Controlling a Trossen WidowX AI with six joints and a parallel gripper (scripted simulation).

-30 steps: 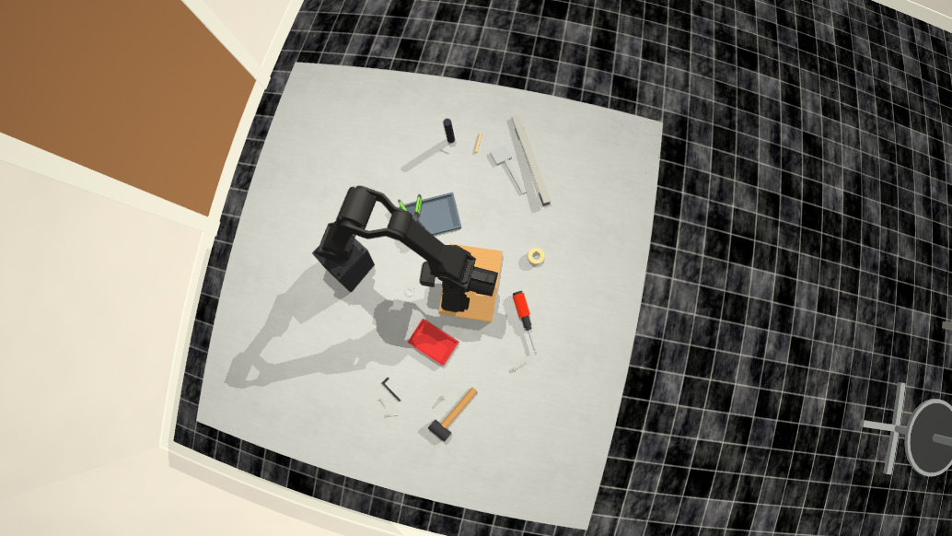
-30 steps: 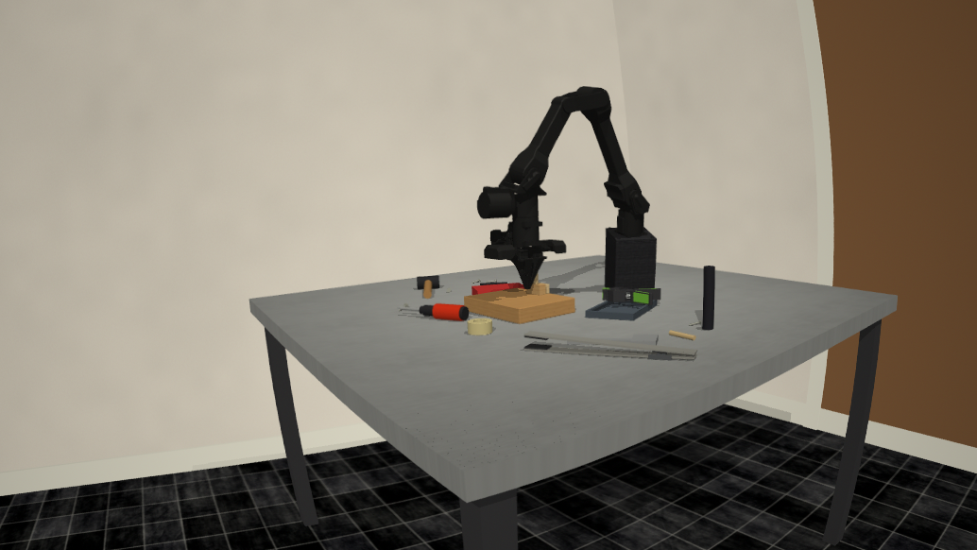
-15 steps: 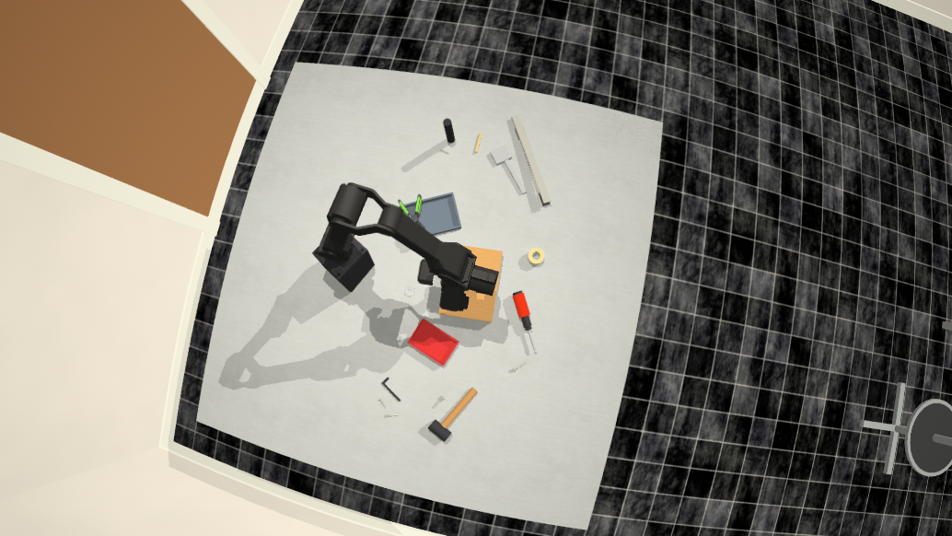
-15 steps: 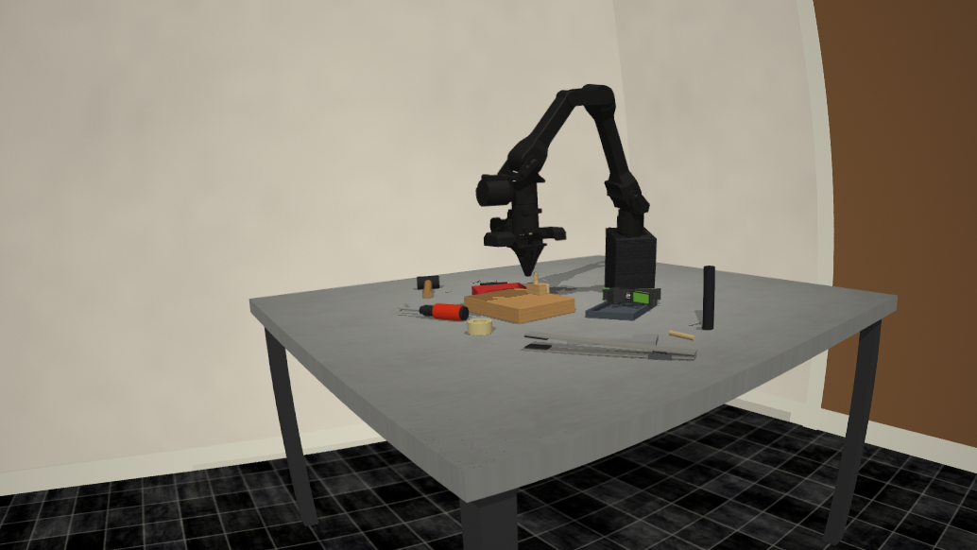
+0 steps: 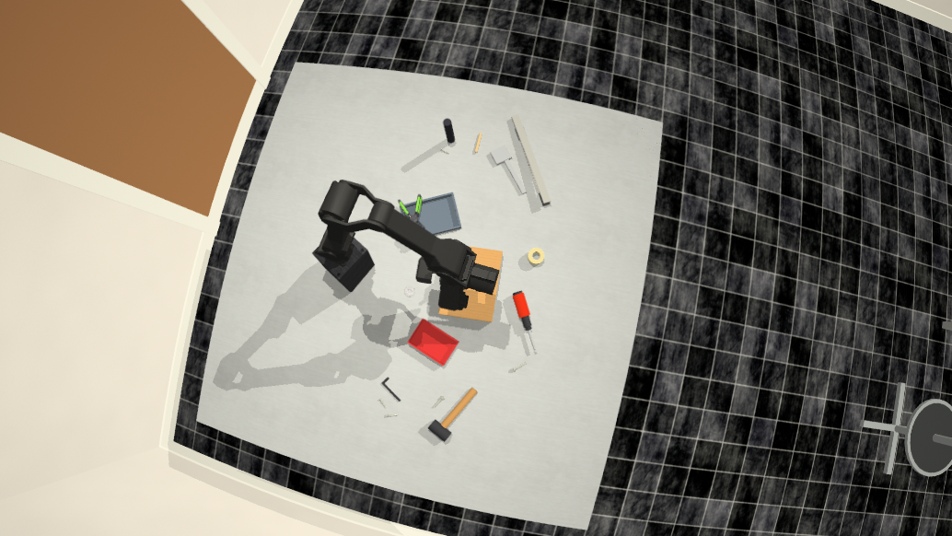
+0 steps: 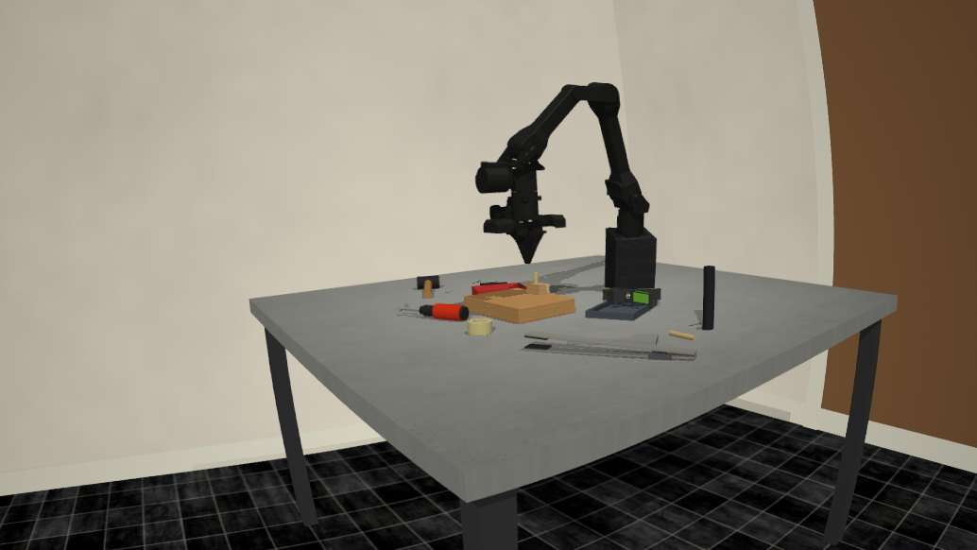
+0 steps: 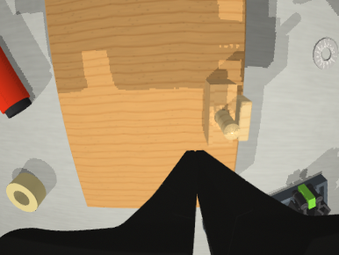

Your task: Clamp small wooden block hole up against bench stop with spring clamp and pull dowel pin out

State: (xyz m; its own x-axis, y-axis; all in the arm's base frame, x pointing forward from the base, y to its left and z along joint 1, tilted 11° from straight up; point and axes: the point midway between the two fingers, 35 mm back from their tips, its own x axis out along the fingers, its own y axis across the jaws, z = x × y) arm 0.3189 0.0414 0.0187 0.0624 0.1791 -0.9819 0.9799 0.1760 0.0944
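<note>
My hand is 8 cm above the dowel pin, 2 cm past it and 1 cm to the left of it. Round my hand: small wooden block 9 cm below, 2 cm behind, 1 cm to the right; then wooden board 12 cm below, 3 cm ahead, 1 cm to the left; then wooden stop 9 cm below, 4 cm behind, 1 cm to the right.
</note>
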